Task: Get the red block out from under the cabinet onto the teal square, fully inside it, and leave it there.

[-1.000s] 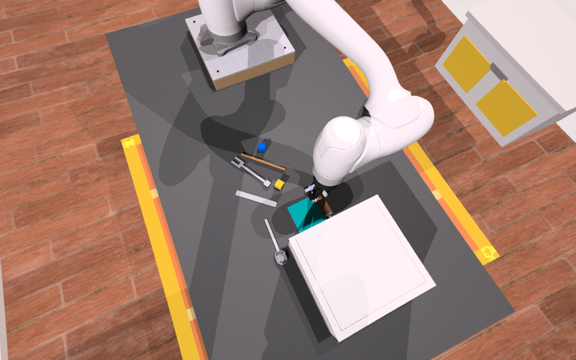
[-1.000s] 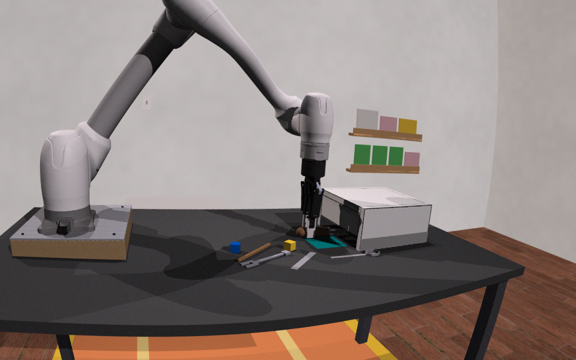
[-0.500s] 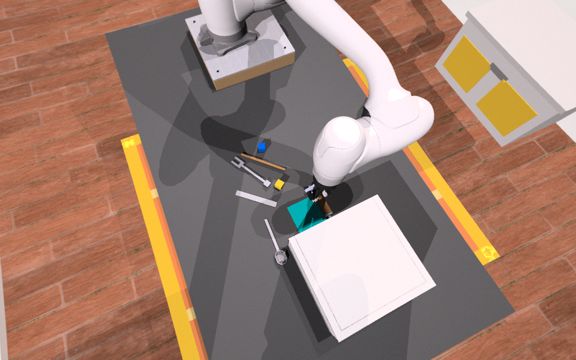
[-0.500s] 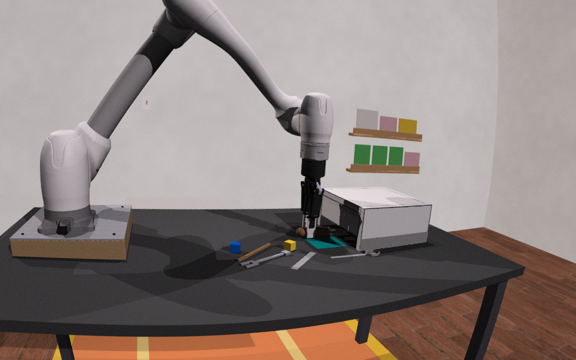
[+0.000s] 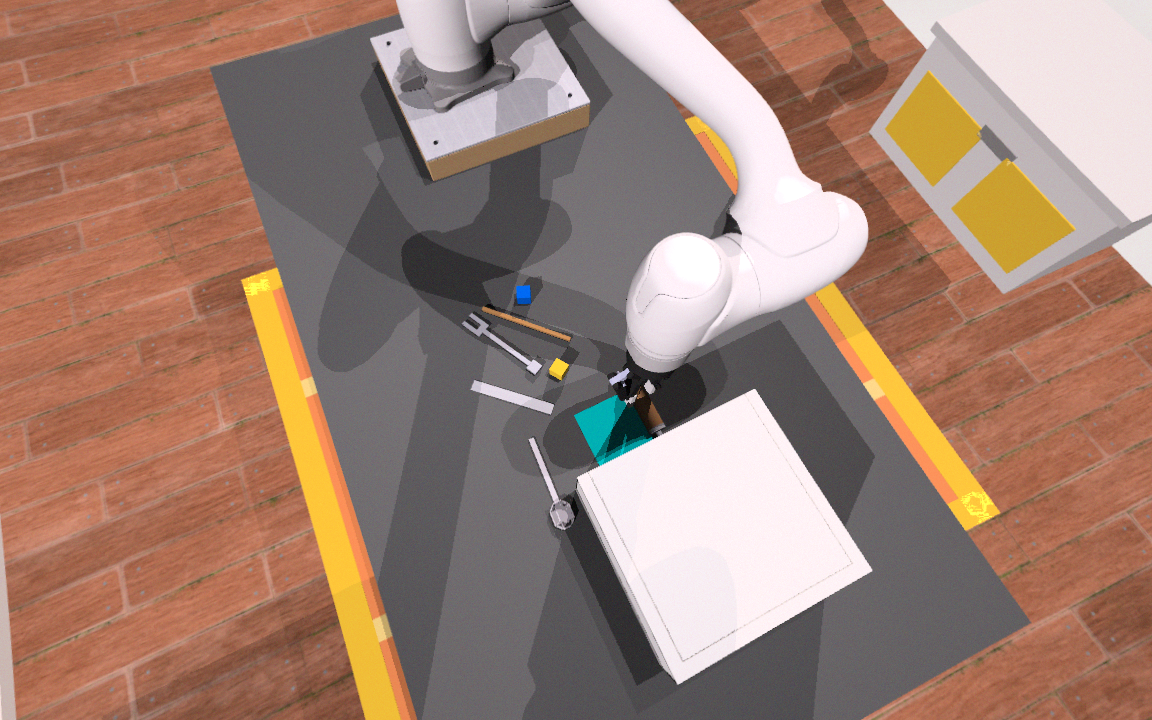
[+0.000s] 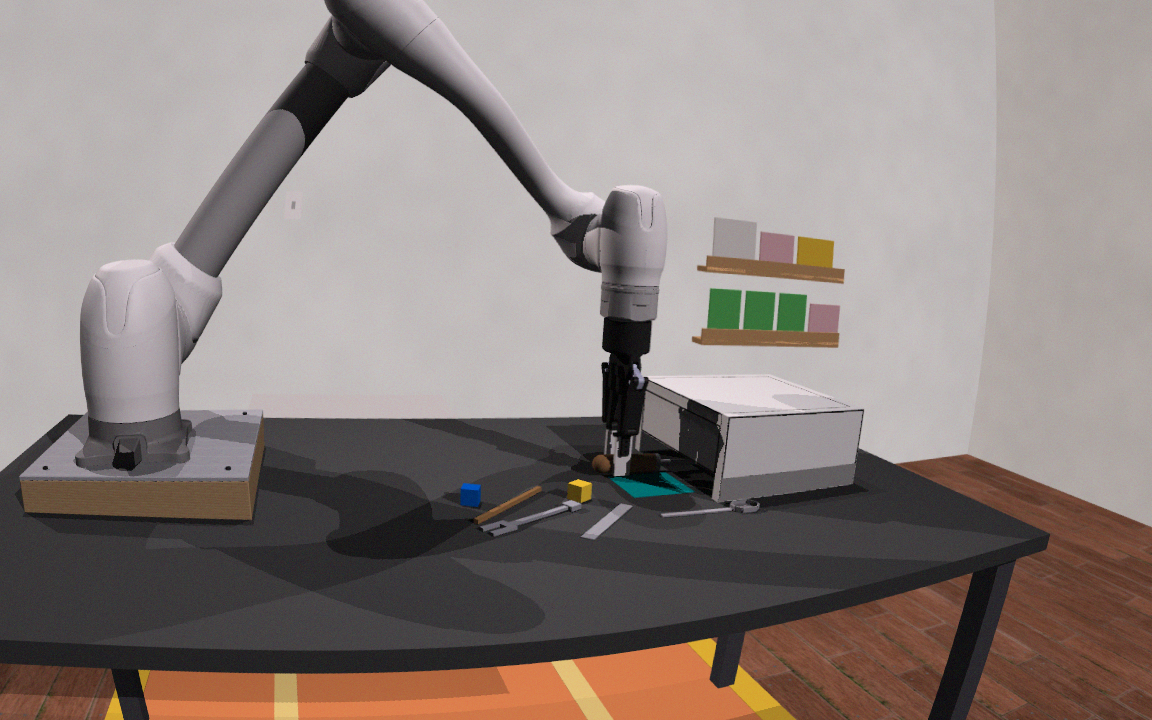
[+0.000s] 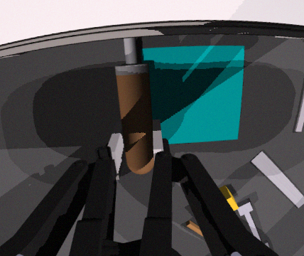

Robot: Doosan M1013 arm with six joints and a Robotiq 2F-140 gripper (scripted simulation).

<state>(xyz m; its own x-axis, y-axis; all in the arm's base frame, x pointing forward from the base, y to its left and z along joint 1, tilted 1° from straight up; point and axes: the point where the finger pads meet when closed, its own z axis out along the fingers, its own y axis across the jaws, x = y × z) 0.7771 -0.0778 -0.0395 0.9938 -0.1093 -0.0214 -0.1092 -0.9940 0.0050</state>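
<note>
My gripper is now 270 mm past the blue cube, 70 mm to the left of it and 20 mm above it. The rest, counted from my hand: hook tool (130 mm ahead, 50 mm to the right, 20 mm below); yellow block (110 mm behind, 90 mm to the right, 20 mm below); teal square (30 mm ahead, 60 mm to the right, 40 mm below).
</note>
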